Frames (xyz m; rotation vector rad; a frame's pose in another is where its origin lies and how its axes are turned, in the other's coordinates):
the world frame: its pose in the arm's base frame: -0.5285 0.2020 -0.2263 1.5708 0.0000 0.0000
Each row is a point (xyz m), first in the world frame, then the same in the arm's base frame.
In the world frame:
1: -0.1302 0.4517 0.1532
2: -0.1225 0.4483 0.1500
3: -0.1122 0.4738 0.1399
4: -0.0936 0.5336 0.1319
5: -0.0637 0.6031 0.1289
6: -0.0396 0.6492 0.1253
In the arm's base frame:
1: -0.6587 0.0488 0.2254
2: -0.6510 0.0520 0.2220
3: -0.6407 0.0621 0.2475
4: -0.6221 0.0701 0.3073
5: -0.5922 0.0731 0.3768
6: -0.5681 0.0767 0.4229

